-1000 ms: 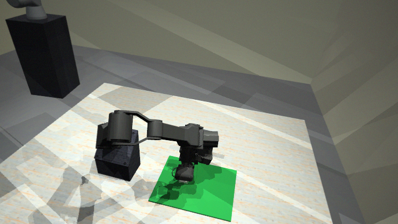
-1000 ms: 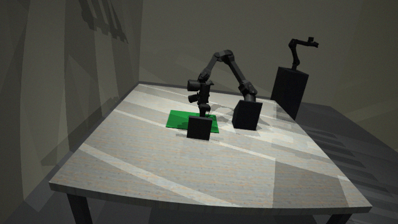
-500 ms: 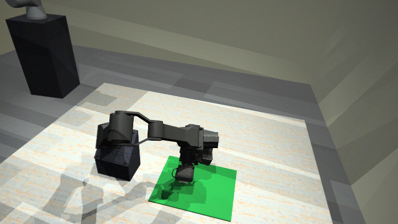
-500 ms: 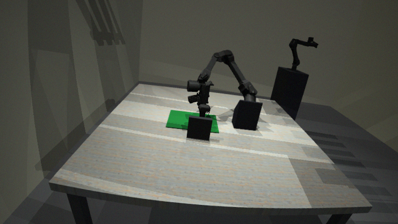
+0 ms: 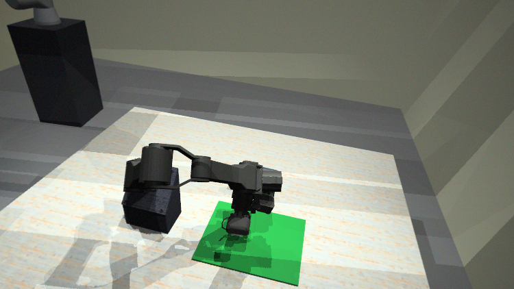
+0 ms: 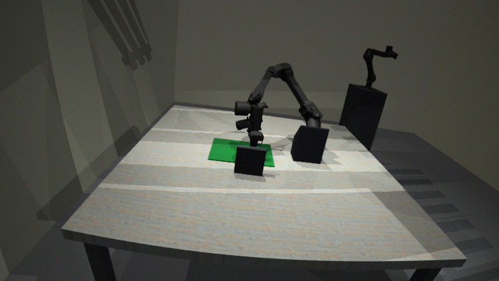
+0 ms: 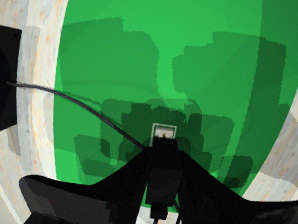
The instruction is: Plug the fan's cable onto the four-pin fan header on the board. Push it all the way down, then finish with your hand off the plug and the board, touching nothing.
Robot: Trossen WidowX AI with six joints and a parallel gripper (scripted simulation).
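My gripper tip is now 10 mm past the white four-pin fan header and 40 mm above it. Round my gripper tip: fan cable plug: 10 mm behind, 10 mm above; green board: 40 mm ahead, 10 mm to the right, 50 mm below; black fan box: 30 mm ahead, 190 mm to the left, 20 mm above.
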